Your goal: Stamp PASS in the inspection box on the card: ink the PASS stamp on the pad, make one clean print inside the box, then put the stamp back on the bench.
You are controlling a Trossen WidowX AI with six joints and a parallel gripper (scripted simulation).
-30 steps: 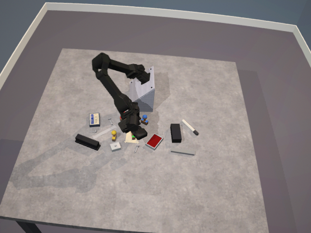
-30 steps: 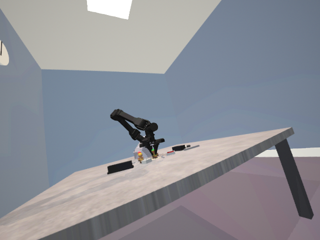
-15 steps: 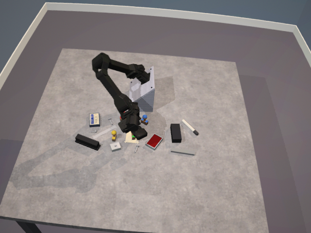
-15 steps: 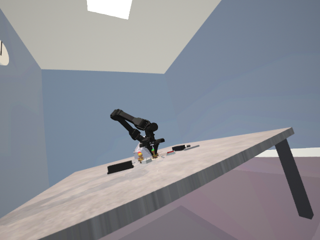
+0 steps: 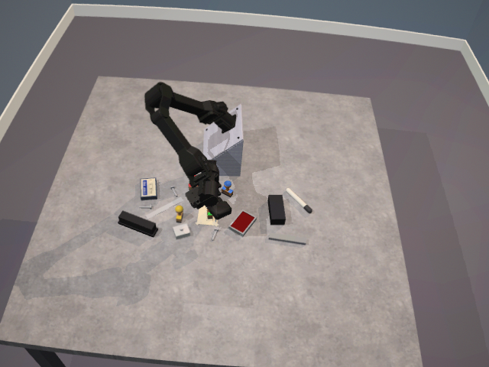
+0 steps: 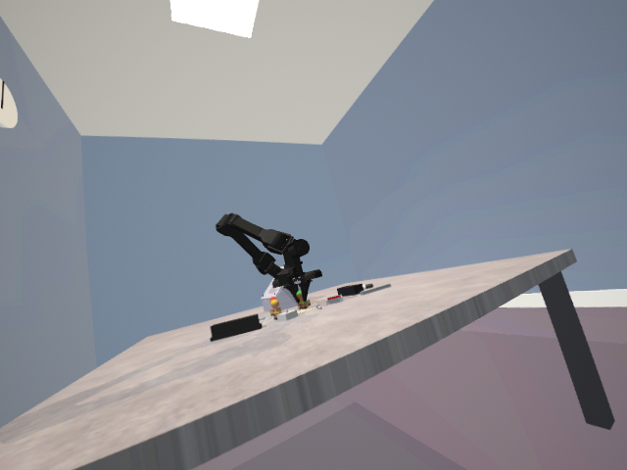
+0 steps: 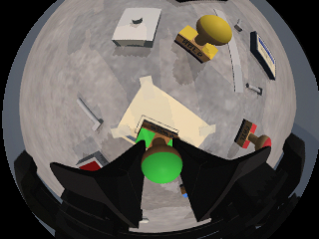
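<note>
My gripper tip is now 10 mm past the cream card, 10 mm to the left of it and 30 mm above it. From my gripper tip the other things lie so: blue-knobbed stamp: 110 mm behind, 50 mm to the left, 10 mm below; yellow-knobbed stamp: 20 mm ahead, 100 mm to the right, 10 mm below; green-knobbed stamp: right at my gripper tip.
</note>
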